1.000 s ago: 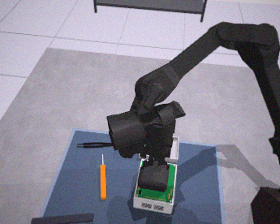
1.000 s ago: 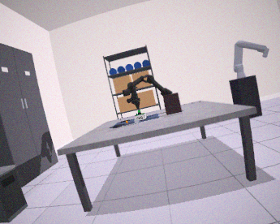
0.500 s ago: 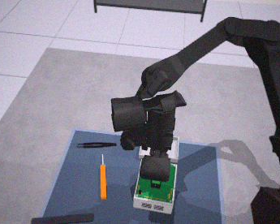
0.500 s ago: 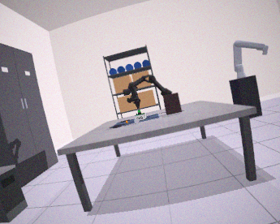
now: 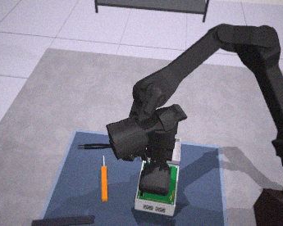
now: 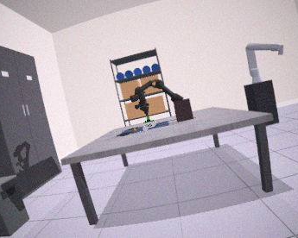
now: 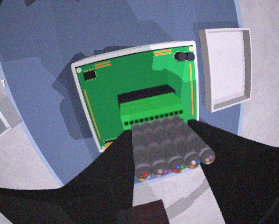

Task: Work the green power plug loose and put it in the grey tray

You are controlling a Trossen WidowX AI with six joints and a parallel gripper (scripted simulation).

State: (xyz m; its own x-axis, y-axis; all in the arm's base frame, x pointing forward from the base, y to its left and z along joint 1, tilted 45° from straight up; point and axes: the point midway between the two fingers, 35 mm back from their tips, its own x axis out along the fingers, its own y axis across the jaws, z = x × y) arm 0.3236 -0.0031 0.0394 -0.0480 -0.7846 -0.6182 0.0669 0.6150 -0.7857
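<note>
Right now my gripper tip is 20 mm above the green power plug. From my gripper tip the other things lie so: blue mat (50 mm ahead, 110 mm below); then dark bar (220 mm ahead, 110 mm to the left, 110 mm below).
</note>
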